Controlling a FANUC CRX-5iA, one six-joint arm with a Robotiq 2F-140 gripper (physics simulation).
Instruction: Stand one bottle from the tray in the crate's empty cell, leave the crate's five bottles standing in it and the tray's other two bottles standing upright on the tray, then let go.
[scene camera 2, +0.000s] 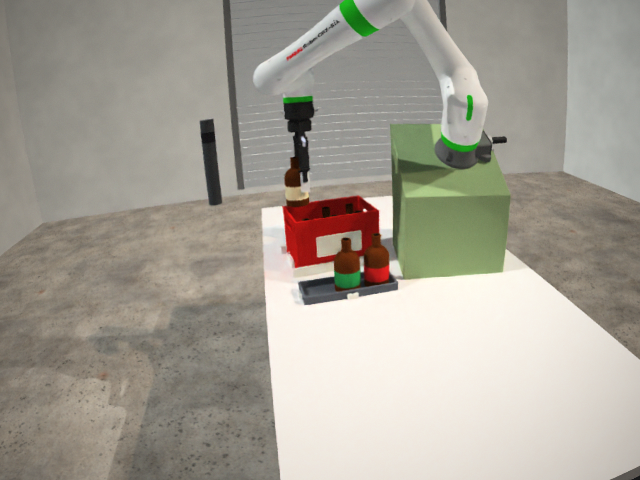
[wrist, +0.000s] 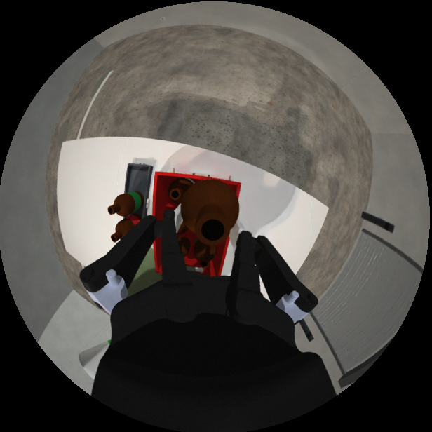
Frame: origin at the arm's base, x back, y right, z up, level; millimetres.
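Where they show: gripper, between the fingertips: (scene camera 2: 303, 189); arm's base, origin of its link: (scene camera 2: 456, 153).
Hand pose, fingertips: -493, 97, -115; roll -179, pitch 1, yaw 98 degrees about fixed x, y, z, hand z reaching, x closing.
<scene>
Things, the pixels of their top centre, and the offset from my fingertips, as dx, dy, dz. "spot": a spot on its surface instead. Level surfaces: height alone.
- brown bottle with a cream label, centre of its top: (scene camera 2: 294, 157) -22, -3, +108
- red crate, centre of its top: (scene camera 2: 329, 208) +79, -14, -67
- green-label bottle, centre of its top: (scene camera 2: 345, 239) +99, -258, -82
- red-label bottle, centre of its top: (scene camera 2: 376, 234) +187, -243, -82
- dark tray, a spot on its surface: (scene camera 2: 323, 296) spot: +24, -318, -221
- white table, height of its surface: dz -243
My gripper (scene camera 2: 305, 178) (wrist: 206, 215) is shut on a brown bottle with a cream label (scene camera 2: 293, 180) (wrist: 210, 197). The bottle hangs upright over the left end of the red crate (scene camera 2: 305, 242) (wrist: 157, 200). In the scene view its base is level with the crate's rim; whether it is inside the rim I cannot tell. Dark bottle necks (scene camera 2: 325, 211) (wrist: 175, 193) show in the crate; the held bottle hides part of the cells. A green-label bottle (scene camera 2: 346, 263) (wrist: 128, 203) and a red-label bottle (scene camera 2: 376, 260) (wrist: 124, 229) stand upright on the dark tray (scene camera 2: 323, 296) (wrist: 138, 176).
The crate and the tray are on a white table (scene camera 2: 413, 361) (wrist: 90, 190), the tray close in front of the crate. A large green block (scene camera 2: 452, 232) (wrist: 145, 270) stands to the right of the crate in the scene view. A dark post (scene camera 2: 210, 165) shows left of the table.
</scene>
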